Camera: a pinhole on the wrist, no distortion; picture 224 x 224 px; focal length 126.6 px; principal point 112.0 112.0 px. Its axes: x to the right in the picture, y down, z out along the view. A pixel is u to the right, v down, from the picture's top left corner.
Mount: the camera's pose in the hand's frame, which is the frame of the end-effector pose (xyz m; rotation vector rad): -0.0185 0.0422 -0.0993 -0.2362 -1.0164 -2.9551
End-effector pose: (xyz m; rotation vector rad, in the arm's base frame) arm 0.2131 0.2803 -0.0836 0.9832 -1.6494 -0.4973
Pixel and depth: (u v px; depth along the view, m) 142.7 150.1 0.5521
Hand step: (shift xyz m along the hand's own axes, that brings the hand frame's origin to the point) -0.0644 0.2546 0.4513
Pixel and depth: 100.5 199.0 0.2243
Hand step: 0.0416 0.0570 0.1665
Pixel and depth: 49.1 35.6 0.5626
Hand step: 0.3174 0.6431 0.0907
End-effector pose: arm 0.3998 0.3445 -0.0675 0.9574 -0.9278 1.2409
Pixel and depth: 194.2 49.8 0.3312
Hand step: -0.1940 0.3824 0.0901
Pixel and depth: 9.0 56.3 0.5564
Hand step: 0.4930 0.5573 0.1187
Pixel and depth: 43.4 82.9 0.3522
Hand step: 0.2148 0.3138 0.0977
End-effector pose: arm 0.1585 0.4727 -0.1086 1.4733 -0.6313 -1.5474
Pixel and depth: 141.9 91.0 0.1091
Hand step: -0.0298 0.1244 -0.0217
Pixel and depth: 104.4 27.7 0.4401
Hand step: 0.0526 0.5419 0.0603
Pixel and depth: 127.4 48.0 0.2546
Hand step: -0.0208 0.3010 0.0247
